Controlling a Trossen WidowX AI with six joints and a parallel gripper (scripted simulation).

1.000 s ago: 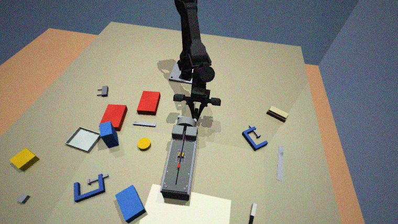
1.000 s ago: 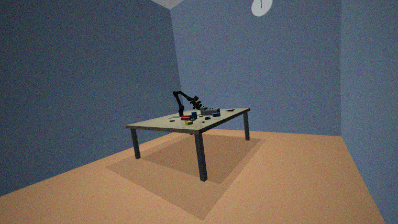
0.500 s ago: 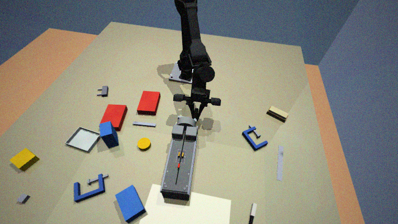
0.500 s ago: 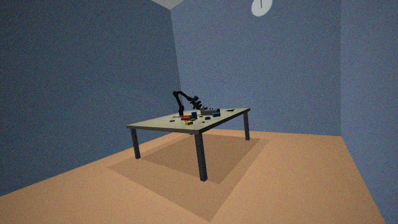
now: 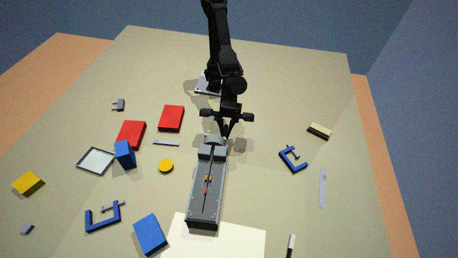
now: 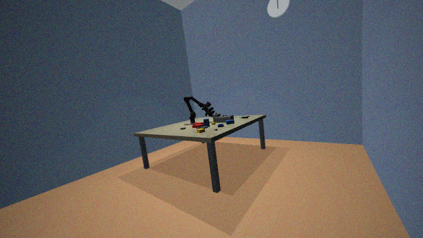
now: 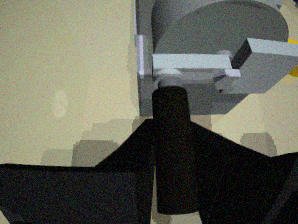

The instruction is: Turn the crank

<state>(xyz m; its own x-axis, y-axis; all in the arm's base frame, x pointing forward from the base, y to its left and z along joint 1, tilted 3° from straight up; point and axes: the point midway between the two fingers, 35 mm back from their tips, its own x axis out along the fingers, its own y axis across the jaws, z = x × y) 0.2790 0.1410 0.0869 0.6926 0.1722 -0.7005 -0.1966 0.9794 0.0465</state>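
My gripper tip is now 20 mm below the dark crank handle and 20 mm past it. The rest, counted from my gripper tip: tan block 330 mm to the left, 200 mm behind, 50 mm below; then red pointer 210 mm ahead, 20 mm above, 10 mm to the left; then grey strip 360 mm to the left, 60 mm below, 40 mm ahead.
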